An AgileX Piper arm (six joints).
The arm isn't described. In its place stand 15 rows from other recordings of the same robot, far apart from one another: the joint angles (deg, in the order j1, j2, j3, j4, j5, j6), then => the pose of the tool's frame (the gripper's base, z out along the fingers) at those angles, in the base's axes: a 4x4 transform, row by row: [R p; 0 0 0 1], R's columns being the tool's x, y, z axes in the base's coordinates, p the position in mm.
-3.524, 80.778, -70.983, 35.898, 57.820, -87.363 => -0.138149 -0.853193 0.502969 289.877; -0.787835 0.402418 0.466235 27.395; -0.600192 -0.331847 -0.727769 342.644; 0 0 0 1
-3.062, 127.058, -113.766, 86.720, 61.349, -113.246 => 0.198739 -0.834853 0.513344 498.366; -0.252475 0.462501 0.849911 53.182; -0.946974 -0.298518 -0.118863 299.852; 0 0 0 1
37.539, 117.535, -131.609, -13.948, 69.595, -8.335 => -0.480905 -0.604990 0.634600 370.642; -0.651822 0.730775 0.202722 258.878; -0.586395 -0.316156 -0.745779 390.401; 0 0 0 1
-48.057, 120.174, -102.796, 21.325, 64.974, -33.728 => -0.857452 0.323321 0.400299 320.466; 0.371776 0.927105 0.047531 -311.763; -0.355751 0.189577 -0.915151 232.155; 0 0 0 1
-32.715, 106.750, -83.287, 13.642, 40.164, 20.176 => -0.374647 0.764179 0.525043 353.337; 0.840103 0.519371 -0.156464 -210.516; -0.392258 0.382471 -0.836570 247.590; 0 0 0 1
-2.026, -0.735, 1.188, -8.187, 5.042, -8.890 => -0.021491 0.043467 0.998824 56.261; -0.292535 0.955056 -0.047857 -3.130; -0.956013 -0.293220 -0.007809 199.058; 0 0 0 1
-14.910, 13.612, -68.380, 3.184, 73.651, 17.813 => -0.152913 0.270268 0.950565 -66.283; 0.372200 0.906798 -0.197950 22.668; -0.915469 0.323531 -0.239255 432.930; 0 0 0 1
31.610, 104.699, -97.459, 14.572, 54.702, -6.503 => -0.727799 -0.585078 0.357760 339.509; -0.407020 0.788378 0.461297 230.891; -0.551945 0.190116 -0.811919 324.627; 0 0 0 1
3.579, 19.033, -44.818, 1.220, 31.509, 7.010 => -0.022746 -0.071041 0.997214 40.650; 0.138882 0.987576 0.073522 3.557; -0.990048 0.140168 -0.012597 397.666; 0 0 0 1
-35.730, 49.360, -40.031, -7.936, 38.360, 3.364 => -0.578700 0.604906 0.546986 128.573; 0.354756 0.790640 -0.499035 -102.096; -0.734339 -0.094745 -0.672138 304.256; 0 0 0 1
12.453, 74.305, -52.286, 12.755, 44.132, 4.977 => -0.893861 -0.069920 0.442858 242.413; 0.050929 0.965537 0.255236 67.860; -0.445442 0.250700 -0.859495 274.719; 0 0 0 1
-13.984, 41.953, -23.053, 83.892, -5.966, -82.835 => -0.216605 0.341892 0.914436 145.784; 0.072260 0.939718 -0.334228 -45.997; -0.973582 -0.006319 -0.228252 280.827; 0 0 0 1
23.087, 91.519, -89.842, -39.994, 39.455, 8.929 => -0.394477 -0.207468 0.895179 352.969; -0.571809 0.818011 -0.062395 110.057; -0.719321 -0.536484 -0.441318 400.585; 0 0 0 1
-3.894, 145.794, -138.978, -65.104, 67.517, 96.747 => 0.111471 0.943489 0.312094 533.814; 0.452284 0.231474 -0.861312 -112.782; -0.884881 0.237166 -0.400922 227.348; 0 0 0 1
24.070, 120.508, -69.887, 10.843, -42.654, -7.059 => -0.060315 -0.287391 0.955912 422.726; -0.008753 0.957771 0.287398 176.125; -0.998141 0.008967 -0.060284 177.361; 0 0 0 1
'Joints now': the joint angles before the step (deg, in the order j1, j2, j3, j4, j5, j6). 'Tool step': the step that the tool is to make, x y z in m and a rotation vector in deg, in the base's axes. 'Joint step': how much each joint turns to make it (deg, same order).
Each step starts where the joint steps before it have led.
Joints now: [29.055 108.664 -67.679 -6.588 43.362 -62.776]
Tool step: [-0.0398 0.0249 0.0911 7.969 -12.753 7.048]
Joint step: [6.987 -14.839 -0.003 -0.176 -0.186 0.002]
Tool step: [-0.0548 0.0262 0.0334 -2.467 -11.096 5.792]
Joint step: [13.143 -7.780 2.947 -17.019 0.995 14.502]
